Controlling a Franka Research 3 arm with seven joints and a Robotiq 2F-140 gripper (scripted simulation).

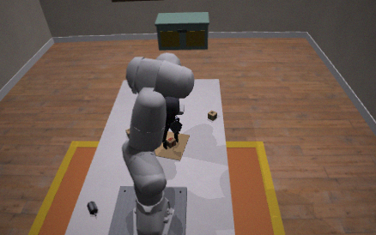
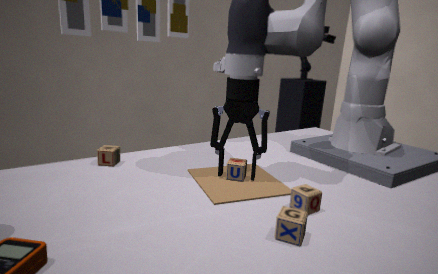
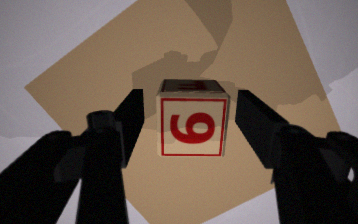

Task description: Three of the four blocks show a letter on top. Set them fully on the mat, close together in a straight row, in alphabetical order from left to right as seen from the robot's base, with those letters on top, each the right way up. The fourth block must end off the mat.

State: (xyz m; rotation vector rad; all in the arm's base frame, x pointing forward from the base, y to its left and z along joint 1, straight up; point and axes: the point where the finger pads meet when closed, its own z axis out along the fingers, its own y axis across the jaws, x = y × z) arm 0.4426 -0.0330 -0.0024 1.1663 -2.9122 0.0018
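Right now the block is 1 cm below my hand. The rest, counted from my hand: tan mat (1 cm ahead, 1 cm to the left, 3 cm below); then small dark object (43 cm behind, 33 cm to the left, 2 cm below); then grey can (54 cm ahead, 1 cm to the right, 5 cm above).
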